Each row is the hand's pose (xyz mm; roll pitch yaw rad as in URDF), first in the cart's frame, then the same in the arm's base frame.
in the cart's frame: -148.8 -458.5 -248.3 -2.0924 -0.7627 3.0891
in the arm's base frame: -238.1 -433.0 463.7 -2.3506 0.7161 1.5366
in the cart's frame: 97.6 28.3 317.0 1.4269 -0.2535 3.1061
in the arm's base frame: 122.0 169.1 817.3 0.9210 1.1992 1.2330
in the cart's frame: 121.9 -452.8 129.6 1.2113 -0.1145 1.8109
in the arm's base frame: -324.4 -85.0 759.7 -0.2746 0.0889 0.2739
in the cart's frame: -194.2 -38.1 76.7 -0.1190 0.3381 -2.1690
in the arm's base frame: 130.8 -49.7 502.2 1.6573 0.7193 -2.6027
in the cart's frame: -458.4 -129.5 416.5 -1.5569 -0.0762 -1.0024
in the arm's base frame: 23.9 297.2 253.5 -0.0325 -0.4302 -3.0397
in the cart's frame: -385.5 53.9 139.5 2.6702 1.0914 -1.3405
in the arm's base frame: 236.1 42.9 330.9 -2.1546 0.0248 -1.8964
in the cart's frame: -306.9 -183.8 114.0 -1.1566 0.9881 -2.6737
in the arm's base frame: -3.2 -22.7 373.1 1.5815 0.6205 -1.6372
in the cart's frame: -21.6 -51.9 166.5 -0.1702 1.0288 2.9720
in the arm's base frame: 81.5 20.7 677.2 -2.9363 0.5858 -1.2280
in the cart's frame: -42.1 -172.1 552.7 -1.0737 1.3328 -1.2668
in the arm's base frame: -92.0 386.6 668.5 0.3223 0.0337 -1.6538
